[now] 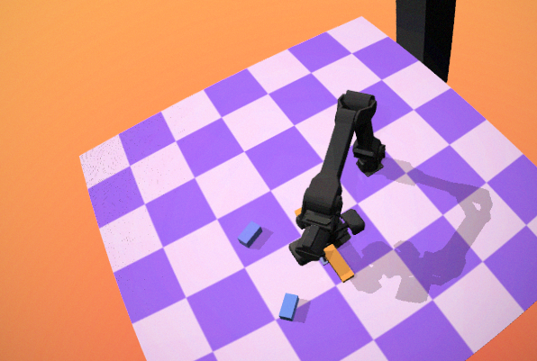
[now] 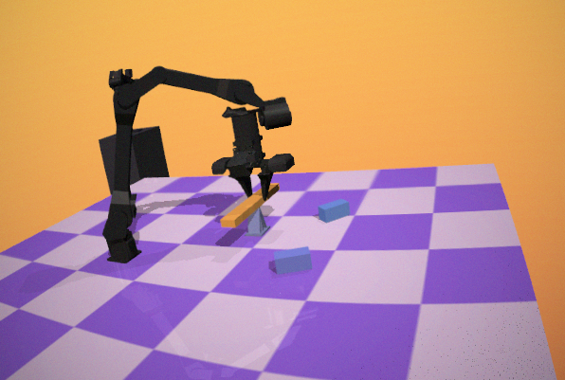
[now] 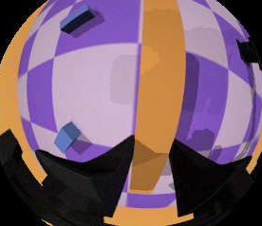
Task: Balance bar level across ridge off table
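Right now my gripper tip is 30 mm to the left of the orange bar.
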